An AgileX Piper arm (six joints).
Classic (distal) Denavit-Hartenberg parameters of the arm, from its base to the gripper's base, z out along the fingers. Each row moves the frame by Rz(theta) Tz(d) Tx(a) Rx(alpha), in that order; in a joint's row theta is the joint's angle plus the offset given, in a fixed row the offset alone. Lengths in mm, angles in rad.
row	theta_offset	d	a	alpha
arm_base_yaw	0	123	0	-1.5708
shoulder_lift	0.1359	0	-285	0
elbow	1.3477	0	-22	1.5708
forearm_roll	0	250.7	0	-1.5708
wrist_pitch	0	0	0	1.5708
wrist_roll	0	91	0	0
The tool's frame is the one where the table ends.
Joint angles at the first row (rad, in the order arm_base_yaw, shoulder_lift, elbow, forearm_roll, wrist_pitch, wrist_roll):
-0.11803, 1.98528, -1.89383, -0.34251, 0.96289, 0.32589
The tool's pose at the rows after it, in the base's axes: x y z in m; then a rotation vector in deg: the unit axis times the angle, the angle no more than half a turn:
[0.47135, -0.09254, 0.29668, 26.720, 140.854, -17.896]
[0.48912, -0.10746, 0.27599, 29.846, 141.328, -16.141]
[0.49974, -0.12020, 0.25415, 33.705, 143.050, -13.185]
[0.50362, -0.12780, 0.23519, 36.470, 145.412, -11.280]
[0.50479, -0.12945, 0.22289, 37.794, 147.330, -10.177]
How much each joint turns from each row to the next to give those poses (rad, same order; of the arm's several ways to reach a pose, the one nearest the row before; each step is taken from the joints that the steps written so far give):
-0.02922, 0.12214, -0.12747, 0.03950, 0.00595, -0.00363
-0.02922, 0.09961, -0.09701, 0.03565, 0.00794, -0.00002
-0.02797, 0.08041, -0.07021, 0.05383, 0.02431, 0.00000
-0.01754, 0.04892, -0.02669, 0.03535, 0.02418, 0.00000
-0.00518, 0.02426, -0.00423, 0.01914, 0.01590, -0.00001

